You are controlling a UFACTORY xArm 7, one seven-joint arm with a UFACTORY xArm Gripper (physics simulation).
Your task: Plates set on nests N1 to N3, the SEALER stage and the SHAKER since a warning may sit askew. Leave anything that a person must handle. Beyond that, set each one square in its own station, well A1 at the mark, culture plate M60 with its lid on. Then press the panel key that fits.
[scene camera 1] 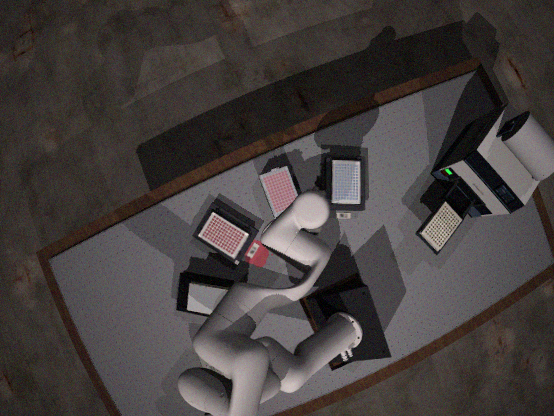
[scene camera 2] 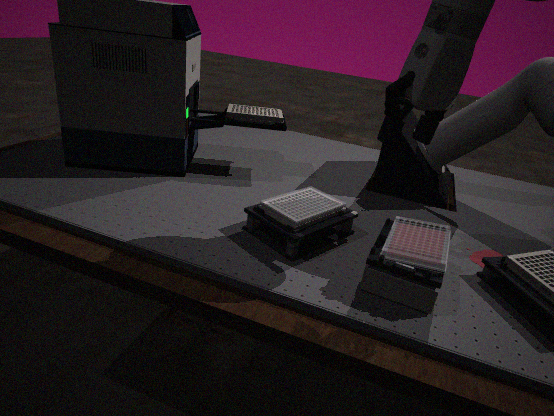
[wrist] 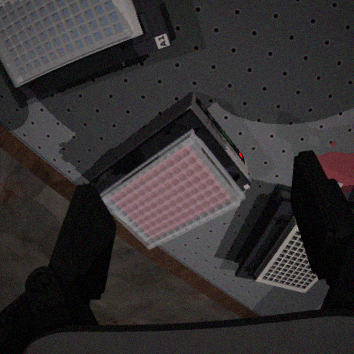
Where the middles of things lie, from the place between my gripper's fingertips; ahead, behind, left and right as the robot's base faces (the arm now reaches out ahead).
The shaker station [scene camera 2: 417,288] is 90 mm ahead of my hand, 60 mm to the left of it and 150 mm below it. Round my hand: lidded white plate [scene camera 1: 203,298] (130 mm behind, 370 mm to the left, 110 mm below); cream plate [scene camera 1: 445,220] (180 mm behind, 350 mm to the right, 60 mm below).
